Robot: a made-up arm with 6 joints. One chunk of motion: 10 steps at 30 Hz.
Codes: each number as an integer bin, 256 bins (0 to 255) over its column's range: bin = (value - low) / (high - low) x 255, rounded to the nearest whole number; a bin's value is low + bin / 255 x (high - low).
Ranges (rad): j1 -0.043..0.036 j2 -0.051..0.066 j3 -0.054..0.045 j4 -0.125..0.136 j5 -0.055..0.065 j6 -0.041..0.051
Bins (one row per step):
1: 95 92 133 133 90 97
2: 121 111 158 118 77 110
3: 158 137 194 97 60 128
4: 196 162 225 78 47 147
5: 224 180 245 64 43 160
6: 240 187 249 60 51 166
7: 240 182 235 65 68 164
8: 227 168 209 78 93 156
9: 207 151 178 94 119 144
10: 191 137 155 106 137 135
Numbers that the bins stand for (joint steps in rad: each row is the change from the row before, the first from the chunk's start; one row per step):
1: -0.01357 -0.00879 -0.00236 0.01113 -0.01265 -0.00600
2: -0.00551 -0.00007 0.00734 -0.00422 -0.01876 -0.00131
3: 0.00595 0.01186 0.02132 -0.02572 -0.02676 0.00518
4: 0.01772 0.02333 0.03335 -0.04516 -0.03288 0.01204
5: 0.02640 0.03159 0.04112 -0.05949 -0.03476 0.01673
6: 0.03135 0.03480 0.04267 -0.06359 -0.03100 0.01889
7: 0.03135 0.03251 0.03724 -0.05847 -0.02300 0.01817
8: 0.02733 0.02608 0.02714 -0.04516 -0.01124 0.01528
9: 0.02113 0.01828 0.01511 -0.02879 0.00100 0.01095
10: 0.01617 0.01186 0.00618 -0.01651 0.00947 0.00771

